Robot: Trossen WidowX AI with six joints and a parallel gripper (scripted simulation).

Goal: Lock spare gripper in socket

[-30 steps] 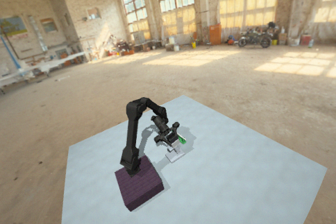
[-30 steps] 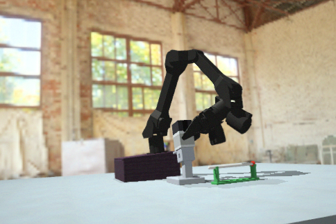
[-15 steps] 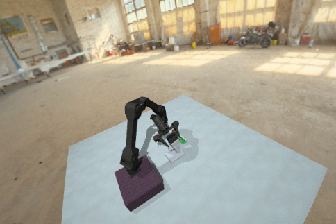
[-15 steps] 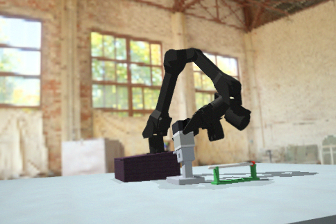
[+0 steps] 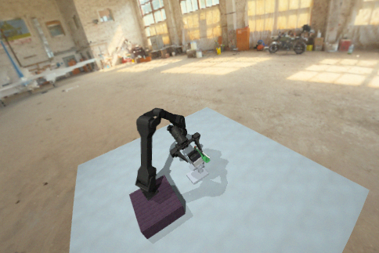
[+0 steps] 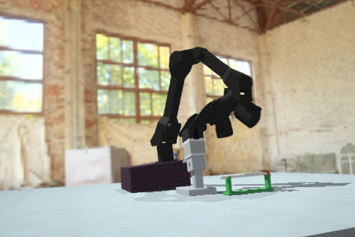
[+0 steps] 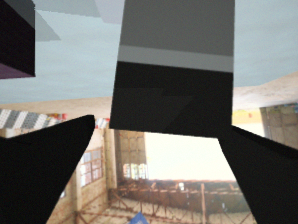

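Now: the spare gripper 20 mm ahead of my gripper tip, 20 mm to the left of it and 50 mm below it. Also, from my gripper tip: green rack: 130 mm ahead, 110 mm to the left, 150 mm below; then grey mount: 10 mm ahead, 20 mm to the left, 120 mm below.
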